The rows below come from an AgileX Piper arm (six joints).
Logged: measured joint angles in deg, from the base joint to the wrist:
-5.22, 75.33, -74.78, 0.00, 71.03, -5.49
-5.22, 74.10, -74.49, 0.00, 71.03, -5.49
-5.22, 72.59, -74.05, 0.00, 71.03, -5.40
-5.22, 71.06, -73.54, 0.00, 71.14, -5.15
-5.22, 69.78, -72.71, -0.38, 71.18, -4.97
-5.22, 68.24, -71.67, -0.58, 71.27, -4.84
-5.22, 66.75, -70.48, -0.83, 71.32, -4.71
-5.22, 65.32, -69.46, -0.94, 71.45, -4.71
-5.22, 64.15, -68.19, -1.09, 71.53, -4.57
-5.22, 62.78, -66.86, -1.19, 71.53, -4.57
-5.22, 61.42, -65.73, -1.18, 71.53, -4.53
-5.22, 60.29, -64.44, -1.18, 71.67, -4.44
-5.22, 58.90, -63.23, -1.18, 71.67, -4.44
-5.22, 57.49, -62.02, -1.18, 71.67, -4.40
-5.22, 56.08, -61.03, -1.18, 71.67, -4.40
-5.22, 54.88, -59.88, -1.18, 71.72, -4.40
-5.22, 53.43, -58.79, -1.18, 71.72, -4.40
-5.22, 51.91, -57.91, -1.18, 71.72, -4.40
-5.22, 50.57, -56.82, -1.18, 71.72, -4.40
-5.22, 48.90, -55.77, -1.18, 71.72, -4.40
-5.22, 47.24, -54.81, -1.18, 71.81, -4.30
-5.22, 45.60, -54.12, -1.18, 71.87, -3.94
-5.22, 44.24, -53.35, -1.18, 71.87, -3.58
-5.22, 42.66, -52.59, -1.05, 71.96, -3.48
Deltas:
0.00, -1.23, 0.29, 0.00, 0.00, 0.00
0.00, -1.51, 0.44, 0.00, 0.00, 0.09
0.00, -1.53, 0.51, 0.00, 0.11, 0.25
0.00, -1.28, 0.83, -0.38, 0.04, 0.18
0.00, -1.54, 1.04, -0.20, 0.09, 0.13
0.00, -1.49, 1.19, -0.25, 0.05, 0.13
0.00, -1.43, 1.02, -0.11, 0.13, 0.00
0.00, -1.17, 1.27, -0.15, 0.08, 0.14
0.00, -1.37, 1.33, -0.10, 0.00, 0.00
0.00, -1.36, 1.13, 0.01, 0.00, 0.04
0.00, -1.13, 1.29, 0.00, 0.14, 0.09
0.00, -1.39, 1.21, 0.00, 0.00, 0.00
0.00, -1.41, 1.21, 0.00, 0.00, 0.04
0.00, -1.41, 0.99, 0.00, 0.00, 0.00
0.00, -1.20, 1.15, 0.00, 0.05, 0.00
0.00, -1.45, 1.09, 0.00, 0.00, 0.00
0.00, -1.52, 0.88, 0.00, 0.00, 0.00
0.00, -1.34, 1.09, 0.00, 0.00, 0.00
0.00, -1.67, 1.05, 0.00, 0.00, 0.00
0.00, -1.66, 0.96, 0.00, 0.09, 0.10
0.00, -1.64, 0.69, 0.00, 0.06, 0.36
0.00, -1.36, 0.77, 0.00, 0.00, 0.36
0.00, -1.58, 0.76, 0.13, 0.09, 0.10

